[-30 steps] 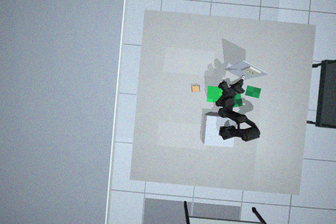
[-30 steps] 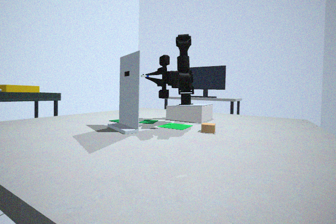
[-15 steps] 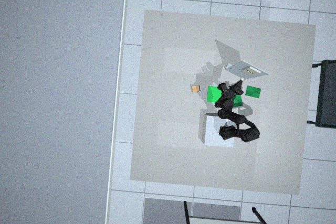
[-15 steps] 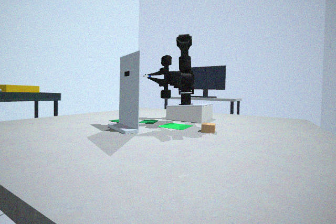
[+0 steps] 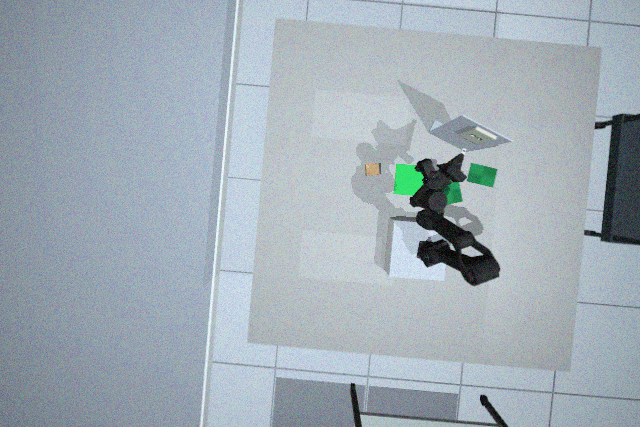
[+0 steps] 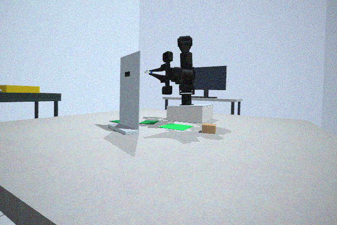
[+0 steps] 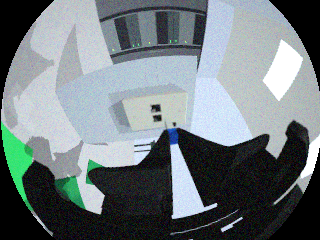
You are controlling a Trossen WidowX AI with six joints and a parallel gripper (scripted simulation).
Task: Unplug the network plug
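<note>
The green marked square is 10 cm behind my gripper tip, 8 cm to the left of it and 23 cm below it. From my gripper tip the other things lie so: orange block (8 cm behind, 24 cm to the left, 22 cm below); then upright grey panel (9 cm ahead, 4 cm to the right, 10 cm below); then network plug (1 cm ahead).
</note>
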